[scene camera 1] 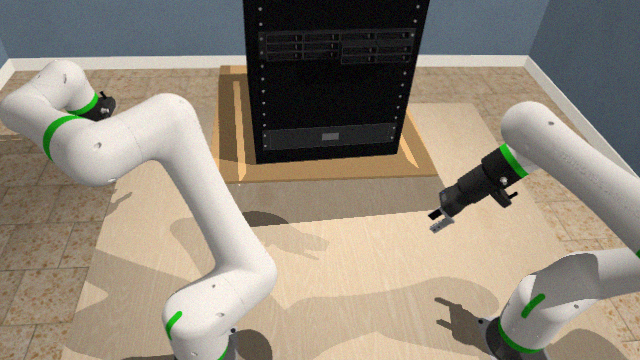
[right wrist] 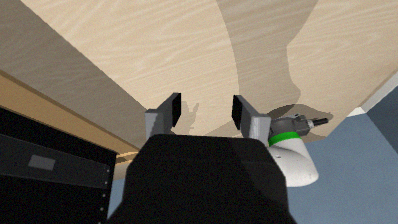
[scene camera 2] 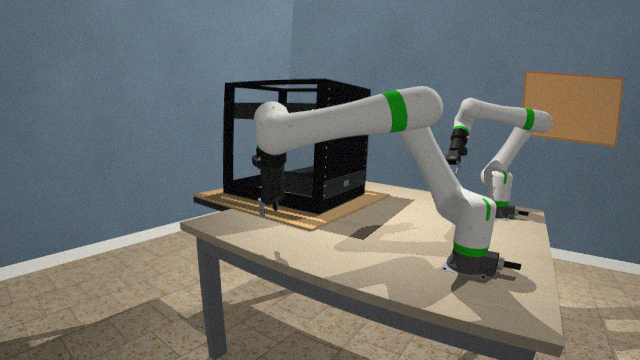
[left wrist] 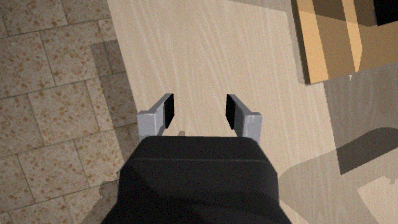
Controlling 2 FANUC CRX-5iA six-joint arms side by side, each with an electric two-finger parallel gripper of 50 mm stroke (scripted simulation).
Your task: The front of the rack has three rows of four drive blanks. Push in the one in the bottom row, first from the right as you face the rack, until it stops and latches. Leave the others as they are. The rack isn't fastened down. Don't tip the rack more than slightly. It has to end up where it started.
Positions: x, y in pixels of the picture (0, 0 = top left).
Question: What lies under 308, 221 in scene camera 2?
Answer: A wooden board.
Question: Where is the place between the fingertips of the right gripper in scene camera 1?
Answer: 430, 223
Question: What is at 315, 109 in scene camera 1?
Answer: A black rack.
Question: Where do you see a wooden board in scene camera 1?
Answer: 232, 148
